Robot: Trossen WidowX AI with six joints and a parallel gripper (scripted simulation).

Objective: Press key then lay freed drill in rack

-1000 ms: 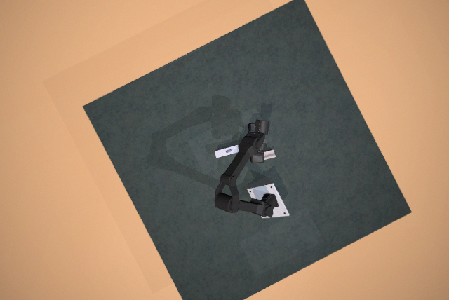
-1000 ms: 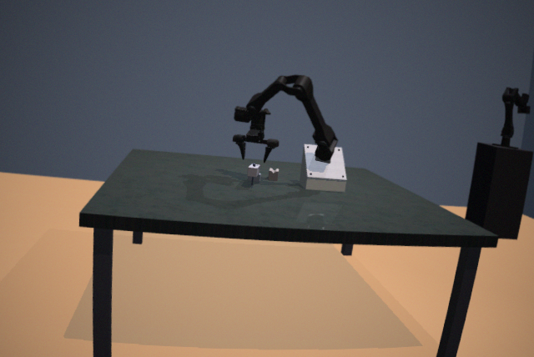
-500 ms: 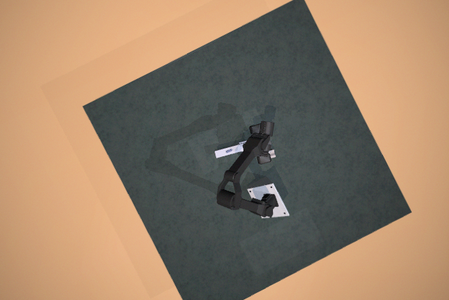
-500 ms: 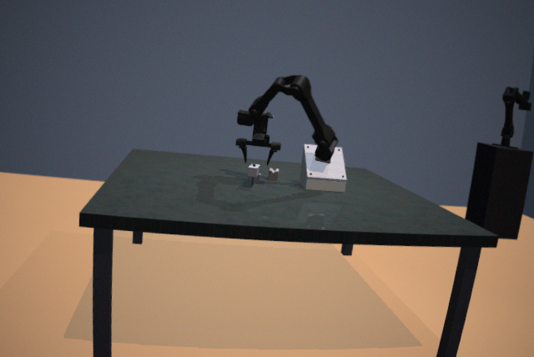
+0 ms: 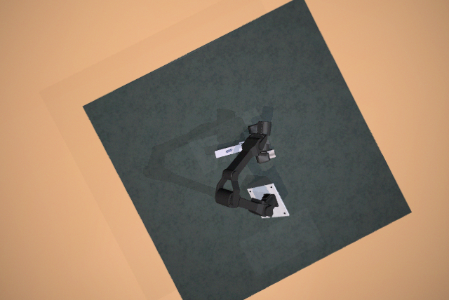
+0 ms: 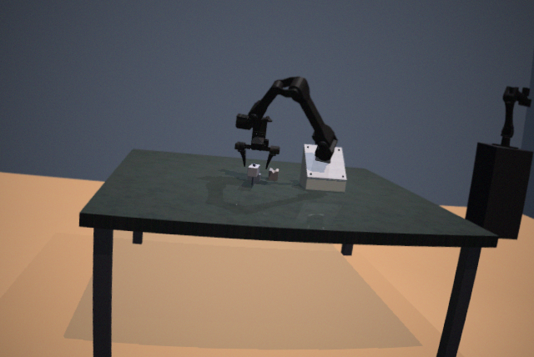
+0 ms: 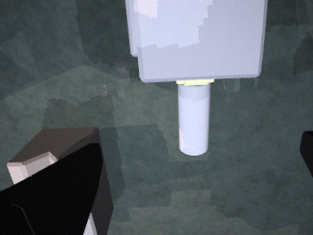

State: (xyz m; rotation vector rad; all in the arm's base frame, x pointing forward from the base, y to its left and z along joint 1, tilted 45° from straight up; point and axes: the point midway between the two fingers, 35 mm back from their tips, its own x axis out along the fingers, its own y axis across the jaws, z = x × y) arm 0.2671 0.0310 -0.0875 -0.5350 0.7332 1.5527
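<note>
The drill lies 60 mm to the left of my gripper tip and 10 mm above it. From my gripper tip the other things lie so: rack (80 mm behind, 40 mm to the right, 30 mm below); housing (10 mm ahead, 120 mm to the left).
</note>
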